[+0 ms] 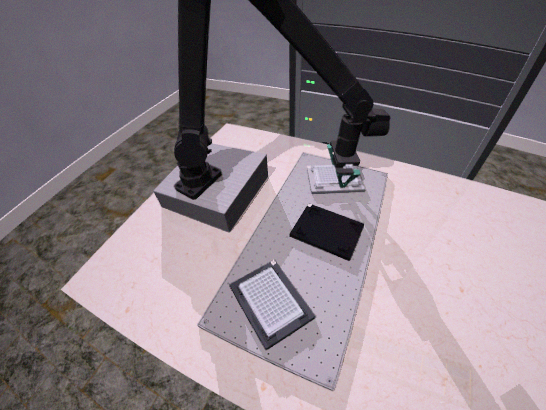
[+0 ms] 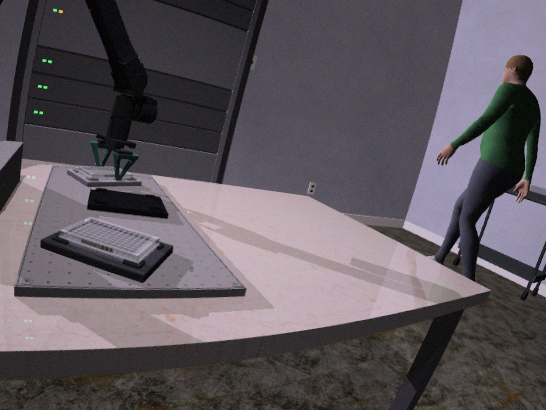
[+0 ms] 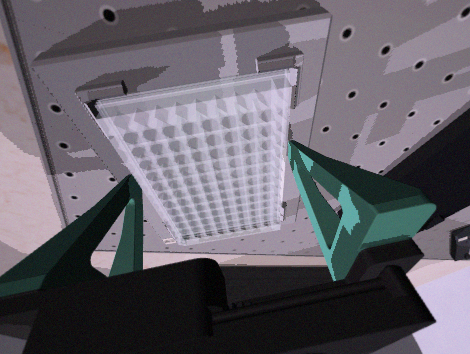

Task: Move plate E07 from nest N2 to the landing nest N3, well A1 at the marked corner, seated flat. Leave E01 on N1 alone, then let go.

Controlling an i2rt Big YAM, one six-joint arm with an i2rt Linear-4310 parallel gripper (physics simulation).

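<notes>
A clear many-welled plate (image 1: pixel 324 176) (image 2: pixel 90 172) (image 3: pixel 210 160) lies in the light grey nest (image 1: pixel 320 190) (image 2: pixel 125 183) (image 3: pixel 200 55) at the far end. My gripper (image 1: pixel 338 177) (image 2: pixel 110 172) (image 3: pixel 212 164) is open, pointing down, with one green finger on either side of this plate. Whether the fingertips touch it is unclear. A black nest (image 1: pixel 327 231) (image 2: pixel 127 202) (image 3: pixel 435 170) in the middle holds no plate and has a white mark at one corner. A second plate (image 1: pixel 270 300) (image 2: pixel 110 240) lies in the dark grey nest (image 1: pixel 307 317) (image 2: pixel 90 260) at the near end. No plate or nest labels are readable.
All three nests stand on a perforated grey board (image 1: pixel 320 360) (image 2: pixel 210 280) (image 3: pixel 370 65) on the pale table (image 1: pixel 425 300) (image 2: pixel 280 240). The arm's grey base block (image 1: pixel 245 190) stands left of the board. A rack cabinet (image 1: pixel 400 130) (image 2: pixel 200 120) and a person (image 2: pixel 510 125) are beyond the table.
</notes>
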